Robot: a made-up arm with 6 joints.
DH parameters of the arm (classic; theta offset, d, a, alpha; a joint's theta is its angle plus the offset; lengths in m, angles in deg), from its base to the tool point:
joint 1: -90 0.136 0.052 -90
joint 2: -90 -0.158 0.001 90
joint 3: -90 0.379 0.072 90
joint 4: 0 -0.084 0.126 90
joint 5: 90 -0.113 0.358 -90
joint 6: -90 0.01 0.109 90
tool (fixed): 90 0.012 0 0
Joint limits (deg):
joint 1: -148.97..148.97
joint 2: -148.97..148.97
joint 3: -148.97..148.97
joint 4: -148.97..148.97
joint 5: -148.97..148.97
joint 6: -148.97..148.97
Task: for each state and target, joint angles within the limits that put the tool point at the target. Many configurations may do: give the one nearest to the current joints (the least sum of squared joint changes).
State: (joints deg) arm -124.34 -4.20 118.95 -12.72 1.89 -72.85
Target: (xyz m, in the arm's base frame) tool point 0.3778 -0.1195 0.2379
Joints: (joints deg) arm -120.55 -25.20 140.74 -36.83 -5.67 -62.52
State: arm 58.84 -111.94 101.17 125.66 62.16 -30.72
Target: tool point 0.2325 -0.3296 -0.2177
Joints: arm 92.36 -126.24 99.78 120.43 19.24 -29.10
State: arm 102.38 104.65 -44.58 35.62 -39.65 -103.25
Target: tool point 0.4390 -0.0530 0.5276
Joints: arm 86.91 145.88 -54.88 55.62 3.34 -98.16
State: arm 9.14 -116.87 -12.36 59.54 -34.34 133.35
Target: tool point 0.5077 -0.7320 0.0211
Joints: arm 44.92 -148.97 -20.33 57.72 -30.97 128.68
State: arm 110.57 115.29 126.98 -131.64 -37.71 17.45
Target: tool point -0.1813 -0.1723 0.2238
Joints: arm 86.90 113.08 99.24 -129.72 -81.02 16.60
